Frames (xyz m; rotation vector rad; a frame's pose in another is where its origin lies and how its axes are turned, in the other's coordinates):
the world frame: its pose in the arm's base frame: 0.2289 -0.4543 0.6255 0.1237 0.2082 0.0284
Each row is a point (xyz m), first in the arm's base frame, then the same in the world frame.
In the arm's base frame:
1: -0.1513 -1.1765 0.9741
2: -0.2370 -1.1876 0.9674
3: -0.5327 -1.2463 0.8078
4: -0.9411 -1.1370 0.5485
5: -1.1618 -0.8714 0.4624
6: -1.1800 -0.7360 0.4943
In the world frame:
1: -0.4727 -0.6669 0.3457
2: -0.5556 -0.6774 0.3227
3: -0.8145 -0.7511 0.1133
4: -1.1565 -0.6690 -0.2364
5: -1.3439 -0.4129 -0.3976
6: -1.3627 -0.2743 -0.3866

